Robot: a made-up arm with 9 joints. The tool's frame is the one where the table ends. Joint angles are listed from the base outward.
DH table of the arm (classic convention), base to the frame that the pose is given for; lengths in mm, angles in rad. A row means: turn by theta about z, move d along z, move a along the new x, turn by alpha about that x. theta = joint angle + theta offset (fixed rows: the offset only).
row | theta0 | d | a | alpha
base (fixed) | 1.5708 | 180 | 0 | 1.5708
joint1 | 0 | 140 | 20 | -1.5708
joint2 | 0.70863 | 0 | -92.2 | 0
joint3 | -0.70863 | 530 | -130 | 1.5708
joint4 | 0 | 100 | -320 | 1.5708
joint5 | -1.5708 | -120 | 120 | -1.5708
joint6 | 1.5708 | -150 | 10 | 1.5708
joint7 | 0 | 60 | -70 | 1.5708
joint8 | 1.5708 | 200 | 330 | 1.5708
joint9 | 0.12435 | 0 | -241.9 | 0
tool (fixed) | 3.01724 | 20 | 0 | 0
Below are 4 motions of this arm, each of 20 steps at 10 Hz.
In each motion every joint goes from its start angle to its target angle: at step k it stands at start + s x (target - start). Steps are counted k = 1, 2, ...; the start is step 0. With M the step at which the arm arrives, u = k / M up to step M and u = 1 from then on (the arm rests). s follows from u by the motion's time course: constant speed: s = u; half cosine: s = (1 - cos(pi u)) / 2; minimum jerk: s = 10 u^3 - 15 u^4 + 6 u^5.
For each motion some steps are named. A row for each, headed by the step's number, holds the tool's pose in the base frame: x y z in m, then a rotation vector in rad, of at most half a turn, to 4 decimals.
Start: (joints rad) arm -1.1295 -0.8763 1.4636 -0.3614 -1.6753 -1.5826 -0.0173 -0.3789 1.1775
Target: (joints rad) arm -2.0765 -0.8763 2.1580 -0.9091 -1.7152 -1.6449 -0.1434 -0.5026 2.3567
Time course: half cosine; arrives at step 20
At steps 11, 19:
11: 0.9050 0.6447 0.3732 -1.5311 -1.0994 -1.6932
19: 0.9895 0.6151 -0.2128 -2.1815 -0.8796 -0.7788

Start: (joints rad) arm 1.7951 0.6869 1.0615 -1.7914 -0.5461 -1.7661 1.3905 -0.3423 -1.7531
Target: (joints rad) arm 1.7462 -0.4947 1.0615 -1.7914 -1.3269 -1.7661 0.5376 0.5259 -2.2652
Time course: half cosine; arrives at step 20
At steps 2, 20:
2: 0.5637 -1.2530 -0.2776 -1.8322 1.2889 0.7195
20: 0.9579 -1.0563 0.0143 2.5535 -0.4001 -0.1937

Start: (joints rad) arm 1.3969 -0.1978 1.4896 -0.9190 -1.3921 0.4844 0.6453 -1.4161 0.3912
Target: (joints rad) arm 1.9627 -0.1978 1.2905 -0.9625 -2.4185 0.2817 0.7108 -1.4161 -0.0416
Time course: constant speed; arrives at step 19
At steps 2, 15, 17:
2: 0.4779 -1.0160 0.4445 -1.6087 -0.2106 0.2670
15: 0.4163 -0.9393 0.1819 -1.6010 -0.9286 0.0448
17: 0.3988 -0.9156 0.1412 -1.5829 -1.0401 0.0118

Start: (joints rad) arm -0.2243 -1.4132 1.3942 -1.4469 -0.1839 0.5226 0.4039 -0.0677 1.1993
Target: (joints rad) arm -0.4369 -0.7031 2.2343 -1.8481 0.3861 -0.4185 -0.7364 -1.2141 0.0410
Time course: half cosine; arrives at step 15
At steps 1, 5, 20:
1: -0.2075 0.2518 1.2283 -1.3364 1.7156 0.3995
5: -0.1598 0.2039 1.1711 -1.6676 1.0530 0.3599
20: 0.1051 0.2362 1.2069 -1.6522 -0.1675 1.0622

